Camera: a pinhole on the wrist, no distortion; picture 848 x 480 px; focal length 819.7 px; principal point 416.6 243.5 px. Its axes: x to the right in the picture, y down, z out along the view. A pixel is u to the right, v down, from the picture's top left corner.
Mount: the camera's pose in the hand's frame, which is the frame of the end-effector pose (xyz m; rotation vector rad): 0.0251 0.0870 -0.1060 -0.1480 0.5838 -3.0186
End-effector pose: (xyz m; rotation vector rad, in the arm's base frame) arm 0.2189 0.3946 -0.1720 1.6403 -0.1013 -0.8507
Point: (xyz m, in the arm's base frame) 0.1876 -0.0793 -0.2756
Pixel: 117.2 47.5
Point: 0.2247 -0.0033 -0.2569
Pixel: 83.5 50.1
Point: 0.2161 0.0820 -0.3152
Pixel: 102.2 227.3
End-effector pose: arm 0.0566 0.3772 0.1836 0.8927 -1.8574 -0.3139
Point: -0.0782 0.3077 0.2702
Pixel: 41.0 65.6
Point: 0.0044 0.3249 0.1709
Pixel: 450.9 403.3
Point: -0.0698 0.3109 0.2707
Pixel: 39.8 75.4
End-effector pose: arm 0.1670 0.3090 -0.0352 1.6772 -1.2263 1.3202
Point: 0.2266 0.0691 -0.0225
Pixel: 367.5 84.3
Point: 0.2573 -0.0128 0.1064
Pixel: 89.8 98.5
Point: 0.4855 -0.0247 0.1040
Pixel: 200.3 374.3
